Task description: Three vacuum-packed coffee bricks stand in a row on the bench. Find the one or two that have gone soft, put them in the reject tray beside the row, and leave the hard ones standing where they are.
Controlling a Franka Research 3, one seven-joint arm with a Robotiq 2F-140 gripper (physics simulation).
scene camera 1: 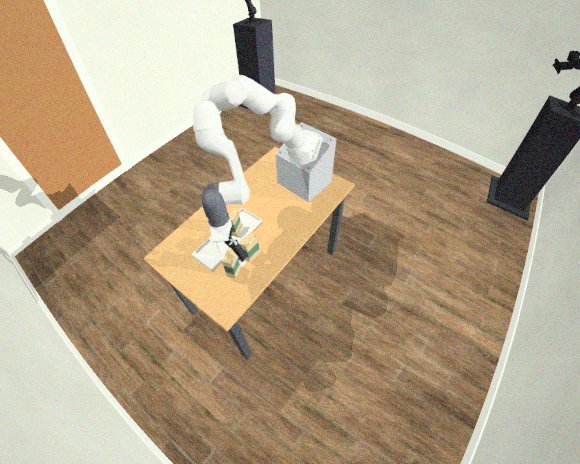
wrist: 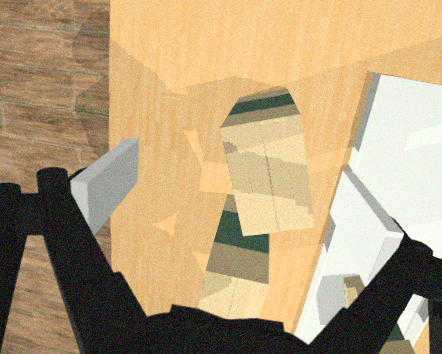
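Observation:
One coffee brick (scene camera 1: 231,263) (wrist: 270,175), tan with a green band, stands on the bench at the far end of the row. A second brick (scene camera 1: 251,246) (wrist: 237,262) stands beside it and is partly hidden by the gripper in the wrist view. A third brick (scene camera 1: 235,223) (wrist: 352,290) is in the white reject tray (scene camera 1: 206,256) (wrist: 410,112), mostly hidden behind a finger in the wrist view. My gripper (scene camera 1: 231,252) (wrist: 237,176) is open and empty above the far-end brick, its fingers wide apart on either side. Softness cannot be seen.
The wooden bench (scene camera 1: 175,255) (wrist: 150,55) has its long edge at the left in the wrist view, with floor beyond. The arm's grey pedestal (scene camera 1: 306,172) stands at the bench's other end. Dark camera stands (scene camera 1: 254,50) (scene camera 1: 535,155) are away from the bench.

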